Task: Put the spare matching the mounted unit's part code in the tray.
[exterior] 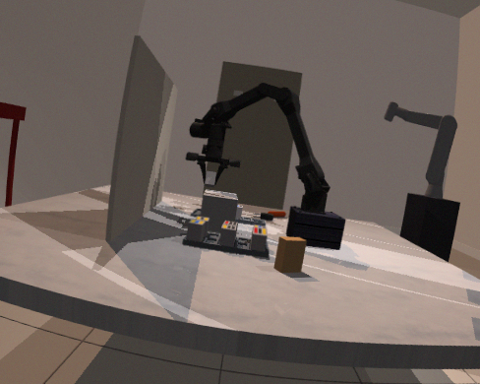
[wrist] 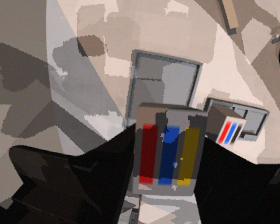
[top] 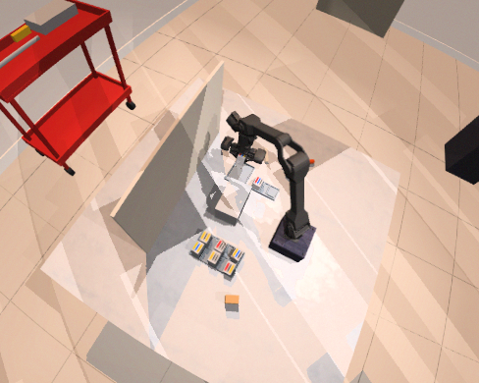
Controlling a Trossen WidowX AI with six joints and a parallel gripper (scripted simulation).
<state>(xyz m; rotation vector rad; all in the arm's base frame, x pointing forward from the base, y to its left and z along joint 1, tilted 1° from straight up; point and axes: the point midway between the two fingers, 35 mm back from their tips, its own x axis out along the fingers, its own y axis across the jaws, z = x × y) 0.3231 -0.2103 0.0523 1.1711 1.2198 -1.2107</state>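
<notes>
Now: the grey tray 10 mm behind my gripper tip and 110 mm below it. Round my gripper tip: dark rack: 140 mm behind, 30 mm to the left, 100 mm below; dark round puck: 230 mm behind, 100 mm to the right, 100 mm below; mounted unit: 40 mm behind, 180 mm to the left, 60 mm below.
</notes>
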